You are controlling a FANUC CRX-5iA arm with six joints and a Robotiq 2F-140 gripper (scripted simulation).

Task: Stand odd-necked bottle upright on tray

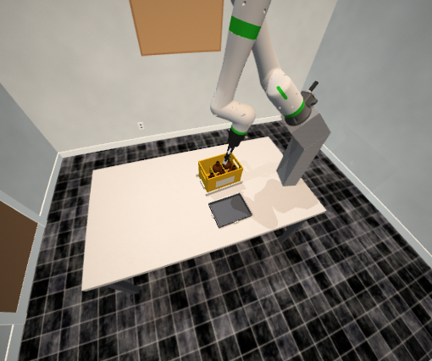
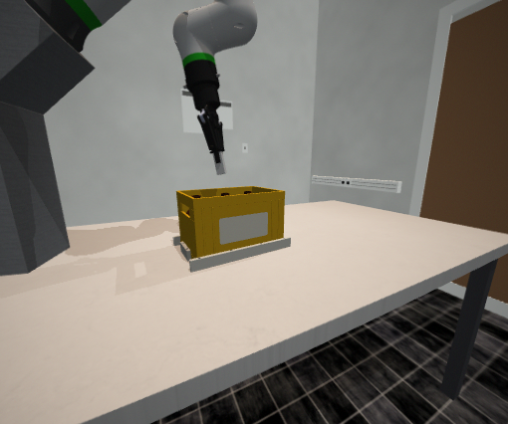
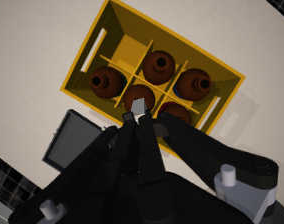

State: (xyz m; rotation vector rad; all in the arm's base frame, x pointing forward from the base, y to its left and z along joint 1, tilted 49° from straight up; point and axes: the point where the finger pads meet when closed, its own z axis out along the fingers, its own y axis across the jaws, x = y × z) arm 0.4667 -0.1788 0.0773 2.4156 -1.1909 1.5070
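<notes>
Right now my hand is 170 mm above the brown bottle and 10 mm short of it. The rest, counted from my hand: crate: 170 mm below, 50 mm to the right; dark grey tray: 240 mm below, 210 mm to the left, 120 mm ahead.
</notes>
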